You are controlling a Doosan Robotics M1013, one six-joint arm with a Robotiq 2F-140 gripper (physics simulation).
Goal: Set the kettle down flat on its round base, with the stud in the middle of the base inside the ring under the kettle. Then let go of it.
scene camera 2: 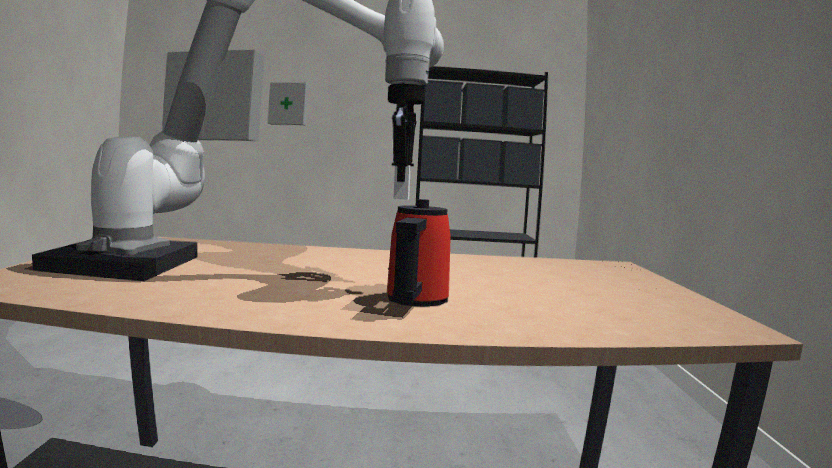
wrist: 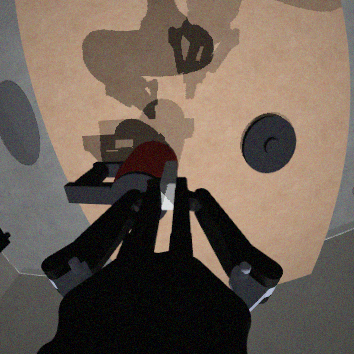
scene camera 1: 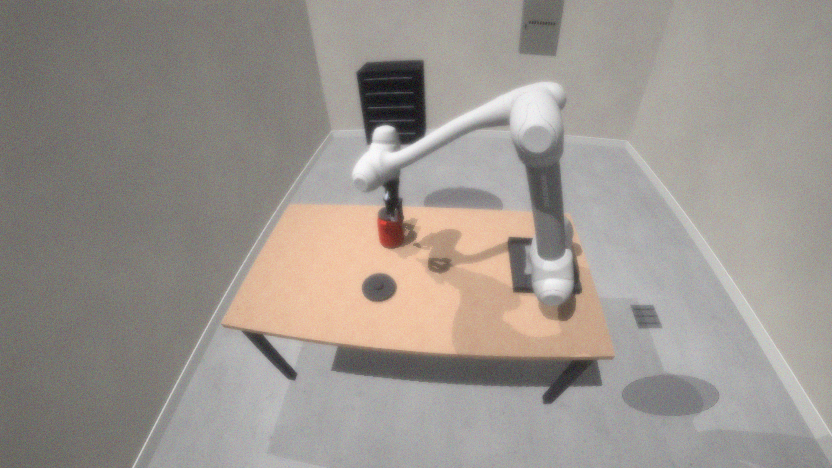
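The red kettle (scene camera 1: 390,234) (scene camera 2: 435,256) (wrist: 153,159) stands upright on the table, off its base. Its black handle (scene camera 2: 406,256) (wrist: 86,194) faces camera 2 and shows at left in the wrist view. The round black base (scene camera 1: 370,292) (wrist: 256,156) lies flat on the table apart from the kettle, with a small stud (scene camera 1: 379,285) (wrist: 272,145) in its middle. The base does not show in the camera 2 view. My gripper (scene camera 2: 401,190) (wrist: 171,170) is shut and empty, pointing down. Its tips are a little above the lid's height, left of the lid knob (scene camera 2: 422,203) in camera 2. The ring under the kettle is hidden.
The wooden table (scene camera 1: 314,314) (scene camera 2: 552,314) carries the arm's black mount (scene camera 1: 519,273) (scene camera 2: 93,261) at one end. Shadows of the arm and gripper fall between mount and kettle. A shelf rack (scene camera 2: 542,168) with grey boxes stands behind the table in the camera 2 view.
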